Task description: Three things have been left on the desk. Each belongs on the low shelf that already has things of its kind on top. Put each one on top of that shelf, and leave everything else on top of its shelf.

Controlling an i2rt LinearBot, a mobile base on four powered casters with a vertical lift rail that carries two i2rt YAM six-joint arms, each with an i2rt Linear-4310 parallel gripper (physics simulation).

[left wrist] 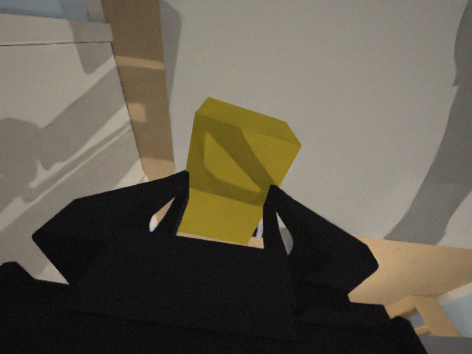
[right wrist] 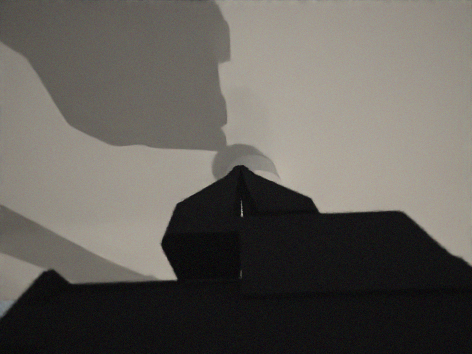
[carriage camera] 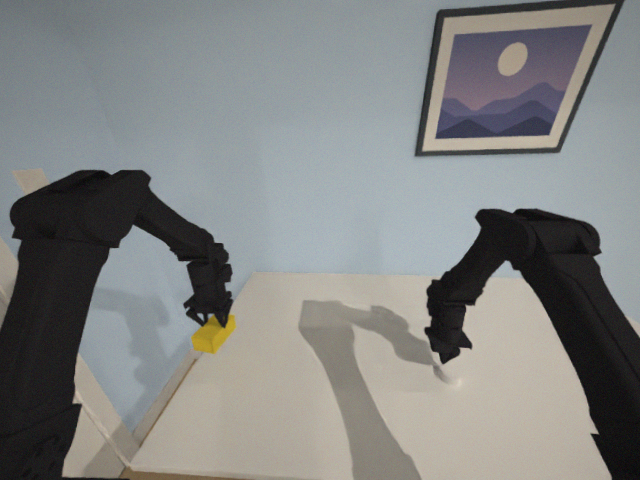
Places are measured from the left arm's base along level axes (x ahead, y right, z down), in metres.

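Pixels of known places: left gripper, fingertip midpoint: [left wrist: 229,182] [carriage camera: 215,327]; right gripper, fingertip midpoint: [right wrist: 239,172] [carriage camera: 442,362].
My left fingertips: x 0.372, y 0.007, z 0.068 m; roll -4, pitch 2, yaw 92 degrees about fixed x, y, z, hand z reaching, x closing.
Observation:
Behind a point stands the place of what it marks.
A yellow block [carriage camera: 205,341] {x 0.317, y 0.009, z 0.061 m} [left wrist: 240,137] {x 0.413, y 0.010, z 0.060 m} is held between the fingers of my left gripper [carriage camera: 214,325] {x 0.372, y 0.007, z 0.068 m} [left wrist: 229,182] {x 0.372, y 0.007, z 0.068 m}, above the left edge of the desk [carriage camera: 268,413] {x 0.237, y 0.179, z 0.214 m} [left wrist: 360,90] {x 0.423, y 0.157, z 0.214 m} [right wrist: 380,100] {x 0.411, y 0.773, z 0.214 m}. A small white rounded object [carriage camera: 449,378] {x 0.330, y 0.663, z 0.192 m} [right wrist: 258,163] {x 0.376, y 0.680, z 0.200 m} lies on the desk at the right of the carriage view, pale against the pale top. My right gripper [carriage camera: 445,360] {x 0.377, y 0.664, z 0.189 m} [right wrist: 239,172] {x 0.377, y 0.664, z 0.189 m} is shut with nothing between its fingers. Its tips are right over the white object and hide part of it in the right wrist view; whether they touch it is unclear. The low shelves cannot be made out.
A framed mountain picture [carriage camera: 516,98] {x 0.905, y 1.013, z -0.538 m} hangs on the blue wall [carriage camera: 310,155] {x 0.932, y 0.246, z -0.358 m} behind the desk. A pale panel stands beyond the desk's left edge in the carriage view. Wooden parts show beside and below the desk top in the left wrist view. Arm shadows cross the desk.

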